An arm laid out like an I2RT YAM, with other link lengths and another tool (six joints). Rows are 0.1 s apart.
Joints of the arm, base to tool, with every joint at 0 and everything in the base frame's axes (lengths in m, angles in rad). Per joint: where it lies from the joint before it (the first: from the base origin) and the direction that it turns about. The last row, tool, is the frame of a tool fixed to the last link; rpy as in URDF.
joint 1: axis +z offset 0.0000 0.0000 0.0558
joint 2: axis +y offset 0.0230 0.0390 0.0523
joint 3: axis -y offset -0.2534 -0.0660 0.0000
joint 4: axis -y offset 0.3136 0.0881 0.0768
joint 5: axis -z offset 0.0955 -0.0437 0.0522
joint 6: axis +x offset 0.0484 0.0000 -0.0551
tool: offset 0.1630 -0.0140 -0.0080 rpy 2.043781 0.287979 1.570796
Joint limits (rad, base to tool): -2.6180..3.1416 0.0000..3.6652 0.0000..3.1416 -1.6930..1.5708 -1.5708..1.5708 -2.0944..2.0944
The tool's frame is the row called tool.
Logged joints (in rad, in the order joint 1, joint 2, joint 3, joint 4, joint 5, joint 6), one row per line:
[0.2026, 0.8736, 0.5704, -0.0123, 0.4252, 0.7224]
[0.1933, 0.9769, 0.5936, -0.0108, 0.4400, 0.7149]
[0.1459, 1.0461, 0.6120, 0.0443, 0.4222, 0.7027]
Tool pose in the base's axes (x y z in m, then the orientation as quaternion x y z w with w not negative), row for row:
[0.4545, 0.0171, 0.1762, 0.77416, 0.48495, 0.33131, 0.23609]
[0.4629, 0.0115, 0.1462, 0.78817, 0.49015, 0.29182, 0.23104]
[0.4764, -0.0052, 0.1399, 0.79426, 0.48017, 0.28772, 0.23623]
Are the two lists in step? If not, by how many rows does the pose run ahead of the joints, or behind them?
They are in step.
